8 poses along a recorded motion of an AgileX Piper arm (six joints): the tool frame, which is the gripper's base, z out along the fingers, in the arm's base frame.
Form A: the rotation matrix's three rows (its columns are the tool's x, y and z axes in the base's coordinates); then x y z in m. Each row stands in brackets.
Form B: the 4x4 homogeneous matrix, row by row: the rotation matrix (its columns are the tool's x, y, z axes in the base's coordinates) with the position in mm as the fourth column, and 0 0 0 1 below. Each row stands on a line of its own. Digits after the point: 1 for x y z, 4 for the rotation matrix.
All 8 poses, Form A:
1: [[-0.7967 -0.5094 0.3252], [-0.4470 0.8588 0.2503], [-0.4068 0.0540 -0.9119]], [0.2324 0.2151 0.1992]
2: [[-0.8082 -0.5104 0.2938], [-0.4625 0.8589 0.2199], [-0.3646 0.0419 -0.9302]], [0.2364 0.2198 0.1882]
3: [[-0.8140 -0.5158 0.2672], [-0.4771 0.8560 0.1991], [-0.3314 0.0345 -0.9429]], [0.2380 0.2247 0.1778]
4: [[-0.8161 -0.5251 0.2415], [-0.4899 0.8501 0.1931], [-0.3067 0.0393 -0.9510]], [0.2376 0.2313 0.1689]
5: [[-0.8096 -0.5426 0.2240], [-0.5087 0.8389 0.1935], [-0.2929 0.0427 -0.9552]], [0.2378 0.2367 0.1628]
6: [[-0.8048 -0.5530 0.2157], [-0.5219 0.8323 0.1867], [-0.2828 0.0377 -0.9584]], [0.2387 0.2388 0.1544]
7: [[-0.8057 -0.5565 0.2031], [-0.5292 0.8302 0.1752], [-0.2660 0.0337 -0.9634]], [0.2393 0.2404 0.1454]
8: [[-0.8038 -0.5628 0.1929], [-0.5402 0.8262 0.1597], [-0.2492 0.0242 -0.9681]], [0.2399 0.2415 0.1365]
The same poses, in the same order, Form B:
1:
-0.7967 -0.5094 0.3252 232.4
-0.4470 0.8588 0.2503 215.1
-0.4068 0.0540 -0.9119 199.2
0 0 0 1

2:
-0.8082 -0.5104 0.2938 236.4
-0.4625 0.8589 0.2199 219.8
-0.3646 0.0419 -0.9302 188.2
0 0 0 1

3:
-0.8140 -0.5158 0.2672 238.0
-0.4771 0.8560 0.1991 224.7
-0.3314 0.0345 -0.9429 177.8
0 0 0 1

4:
-0.8161 -0.5251 0.2415 237.6
-0.4899 0.8501 0.1931 231.3
-0.3067 0.0393 -0.9510 168.9
0 0 0 1

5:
-0.8096 -0.5426 0.2240 237.8
-0.5087 0.8389 0.1935 236.7
-0.2929 0.0427 -0.9552 162.8
0 0 0 1

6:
-0.8048 -0.5530 0.2157 238.7
-0.5219 0.8323 0.1867 238.8
-0.2828 0.0377 -0.9584 154.4
0 0 0 1

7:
-0.8057 -0.5565 0.2031 239.3
-0.5292 0.8302 0.1752 240.4
-0.2660 0.0337 -0.9634 145.4
0 0 0 1

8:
-0.8038 -0.5628 0.1929 239.9
-0.5402 0.8262 0.1597 241.5
-0.2492 0.0242 -0.9681 136.5
0 0 0 1

